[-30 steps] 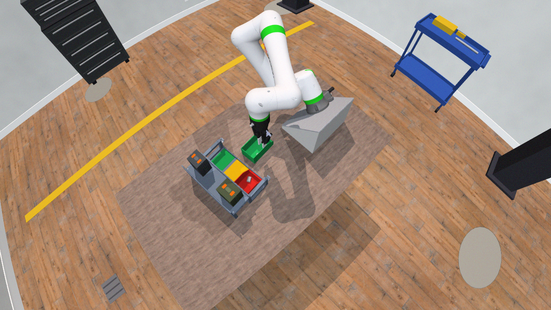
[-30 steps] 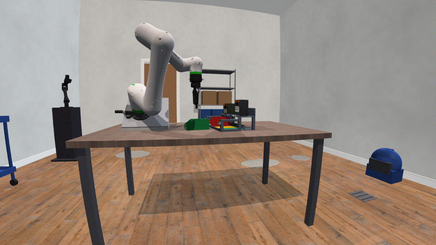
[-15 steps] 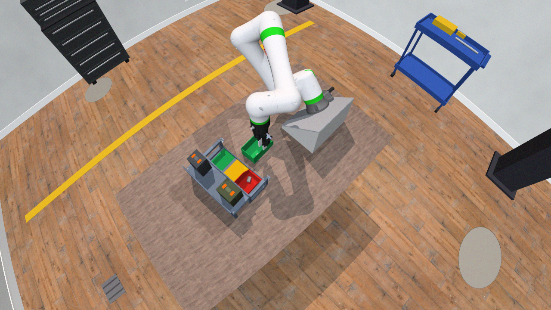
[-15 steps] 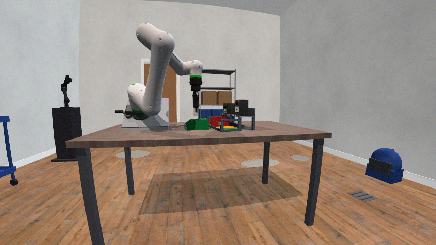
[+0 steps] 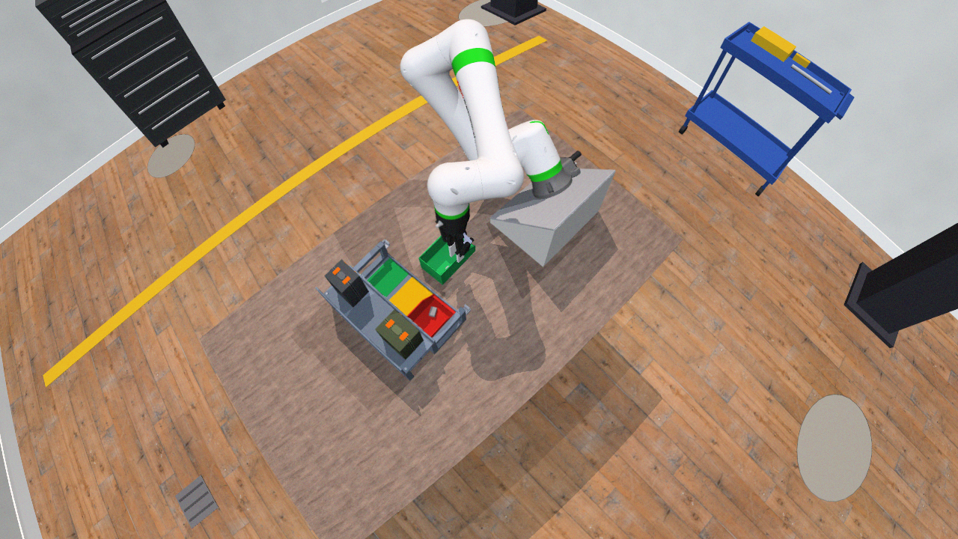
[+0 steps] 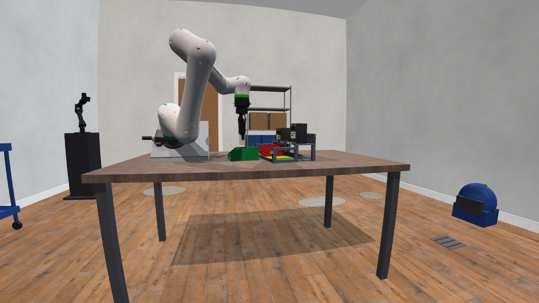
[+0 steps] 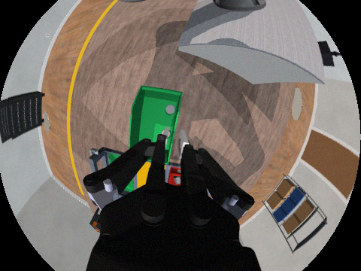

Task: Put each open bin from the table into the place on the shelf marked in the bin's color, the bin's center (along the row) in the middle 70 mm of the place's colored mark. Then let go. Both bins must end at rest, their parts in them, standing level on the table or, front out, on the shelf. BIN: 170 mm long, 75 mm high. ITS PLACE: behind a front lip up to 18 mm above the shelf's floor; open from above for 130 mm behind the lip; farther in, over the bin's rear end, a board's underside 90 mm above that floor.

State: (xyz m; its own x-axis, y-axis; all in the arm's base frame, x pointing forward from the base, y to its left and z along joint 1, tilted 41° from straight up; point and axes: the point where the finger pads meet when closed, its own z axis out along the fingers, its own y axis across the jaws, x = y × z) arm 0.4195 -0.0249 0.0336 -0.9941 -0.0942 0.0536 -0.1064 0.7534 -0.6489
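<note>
Right now the green bin is 50 mm to the right of my hand and 80 mm below it. The rest, counted from my hand: red bin 210 mm ahead, 90 mm to the left, 80 mm below.
</note>
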